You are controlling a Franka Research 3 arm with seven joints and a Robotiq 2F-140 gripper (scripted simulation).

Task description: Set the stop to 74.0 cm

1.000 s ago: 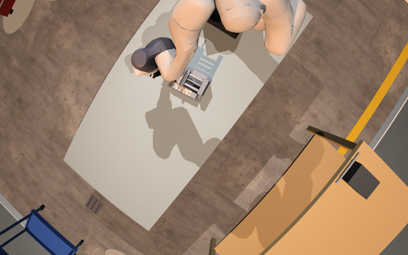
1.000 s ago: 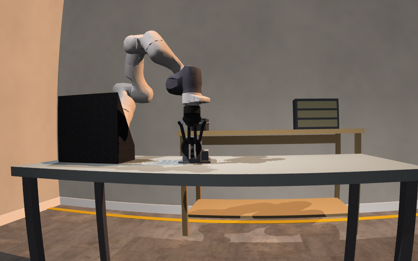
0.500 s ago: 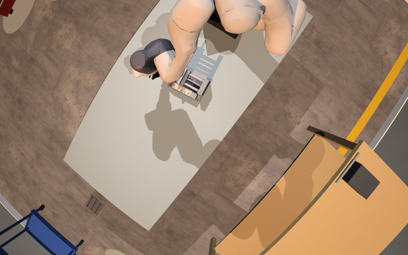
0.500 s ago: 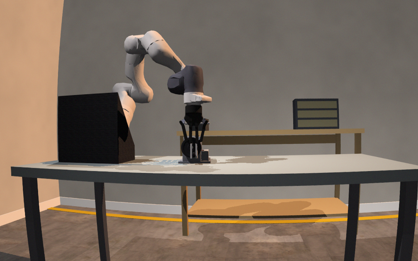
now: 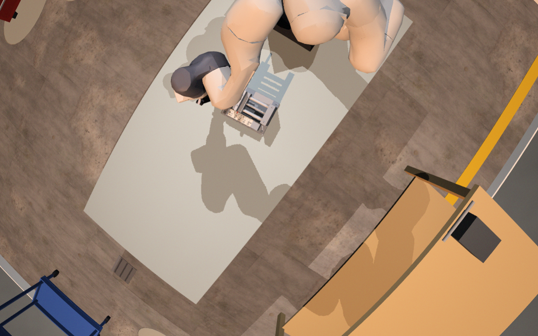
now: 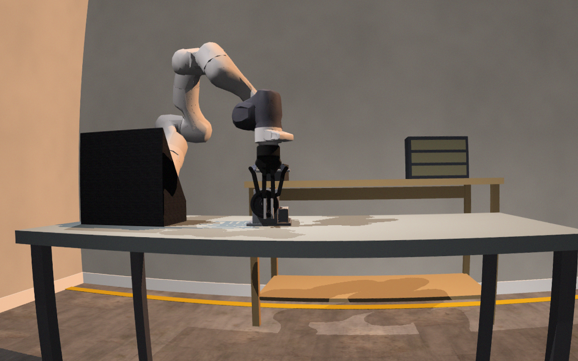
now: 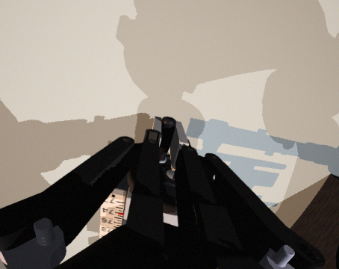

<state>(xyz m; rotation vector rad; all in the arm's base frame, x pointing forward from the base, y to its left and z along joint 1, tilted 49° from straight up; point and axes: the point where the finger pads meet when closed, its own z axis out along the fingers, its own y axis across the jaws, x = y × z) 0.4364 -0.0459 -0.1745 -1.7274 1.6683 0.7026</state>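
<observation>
My hand is 2 cm to the right of the black handwheel, 1 cm past it and 1 cm above it.
</observation>
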